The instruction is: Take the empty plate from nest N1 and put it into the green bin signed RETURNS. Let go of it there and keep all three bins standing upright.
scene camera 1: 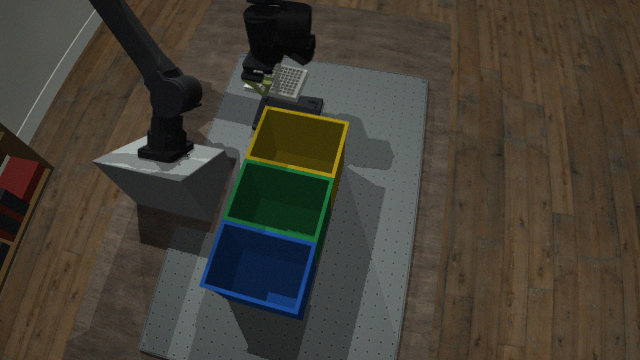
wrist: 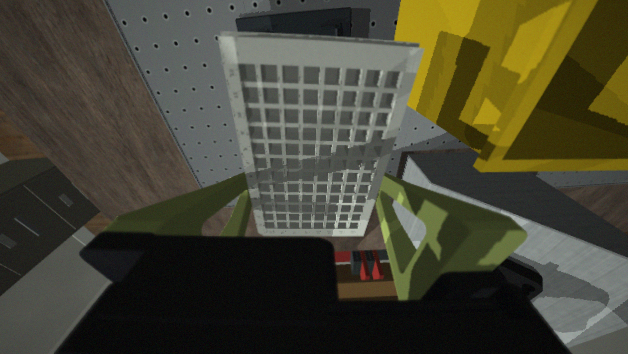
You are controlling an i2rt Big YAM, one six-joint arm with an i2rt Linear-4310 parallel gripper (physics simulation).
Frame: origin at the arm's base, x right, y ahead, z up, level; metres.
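Seen in the pictures: gripper, fingertip midpoint: (scene camera 1: 270, 80) (wrist: 314, 177); arm's base at its link origin: (scene camera 1: 166, 152).
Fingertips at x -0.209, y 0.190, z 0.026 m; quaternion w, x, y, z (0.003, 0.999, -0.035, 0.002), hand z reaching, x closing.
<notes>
Offsets run from my fingertips to a thing's top centre. Level surfaces: height alone.
The white plate @(dx +0.002, dy +0.017, dz +0.018 m) (scene camera 1: 289, 81) (wrist: 320, 137), a grid of square wells, is held above the dark nest @(dx -0.014, dy +0.026, dz -0.138 m) (scene camera 1: 314, 104) (wrist: 300, 23). My gripper (scene camera 1: 270, 83) (wrist: 314, 177) is shut on the plate, with an olive finger on each long side near its lower end in the wrist view. Its wells look empty. The green bin @(dx +0.288, dy +0.097, dz +0.027 m) (scene camera 1: 295, 189) stands upright between the yellow bin @(dx +0.158, dy +0.104, dz +0.027 m) (scene camera 1: 306, 135) (wrist: 435, 65) and the blue bin @(dx +0.418, dy +0.091, dz +0.027 m) (scene camera 1: 270, 257). The plate is beyond the yellow bin, away from the green one. No sign lettering or nest label is readable.
The three bins stand in a row on the perforated board @(dz -0.152 m) (scene camera 1: 395, 200) (wrist: 185, 90). The robot's pale base block (scene camera 1: 170, 192) stands left of the green and yellow bins. A bookshelf (scene camera 1: 42, 187) is at the far left.
</notes>
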